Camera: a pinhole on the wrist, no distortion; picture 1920 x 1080 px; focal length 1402.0 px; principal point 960.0 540.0 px. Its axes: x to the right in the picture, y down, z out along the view. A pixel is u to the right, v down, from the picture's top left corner.
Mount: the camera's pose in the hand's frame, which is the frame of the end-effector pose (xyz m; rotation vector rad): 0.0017 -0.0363 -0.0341 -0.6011 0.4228 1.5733
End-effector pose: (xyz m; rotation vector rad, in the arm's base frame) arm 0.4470 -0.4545 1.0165 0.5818 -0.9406 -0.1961
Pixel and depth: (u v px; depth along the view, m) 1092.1 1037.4 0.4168
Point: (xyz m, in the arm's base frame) 0.1015 -0.2830 1.1204
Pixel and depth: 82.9 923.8 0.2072
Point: 0.2396 -0.5188 1.0423
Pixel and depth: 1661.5 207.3 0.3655
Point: 0.3167 -0.2486 1.2959
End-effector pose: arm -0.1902 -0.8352 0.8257 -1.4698 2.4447 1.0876
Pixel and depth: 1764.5 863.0 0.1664
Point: -0.2769 -0.7304 0.8946
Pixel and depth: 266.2 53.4 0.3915
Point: -0.3948 -0.6396 0.5171
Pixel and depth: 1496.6 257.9 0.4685
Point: -0.5884 -0.6020 0.8456
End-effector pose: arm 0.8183 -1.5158 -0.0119 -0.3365 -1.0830 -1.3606
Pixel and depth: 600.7 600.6 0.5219
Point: 0.7863 -1.0802 0.2201
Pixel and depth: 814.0 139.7 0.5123
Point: 0.8445 -1.1954 0.3558
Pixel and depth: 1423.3 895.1 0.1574
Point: 0.8890 -1.4142 0.0068
